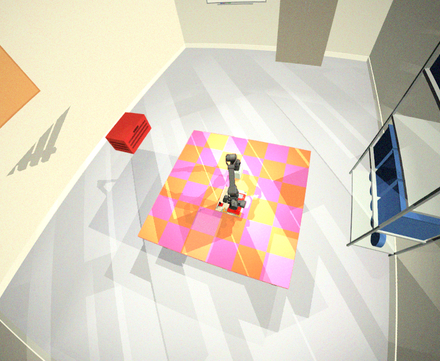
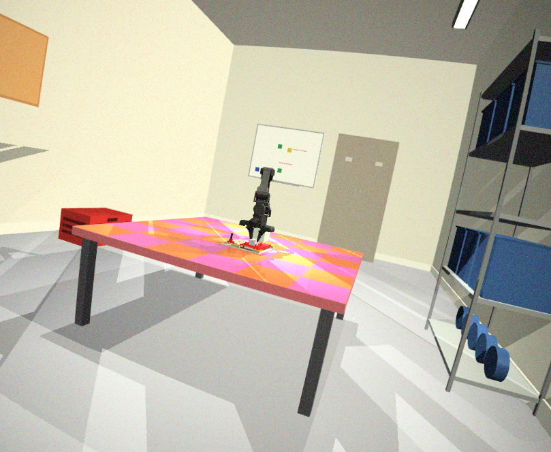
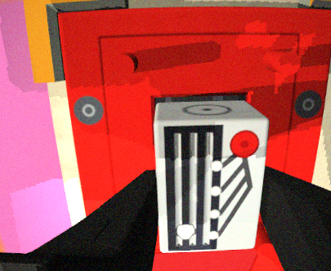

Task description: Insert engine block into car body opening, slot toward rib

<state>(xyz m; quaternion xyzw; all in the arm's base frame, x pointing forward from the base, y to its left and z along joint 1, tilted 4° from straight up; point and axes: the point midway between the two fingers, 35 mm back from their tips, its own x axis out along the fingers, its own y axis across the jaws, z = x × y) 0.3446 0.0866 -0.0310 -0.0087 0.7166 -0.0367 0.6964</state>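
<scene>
Right now my gripper tip is 1 cm above the engine block.
</scene>
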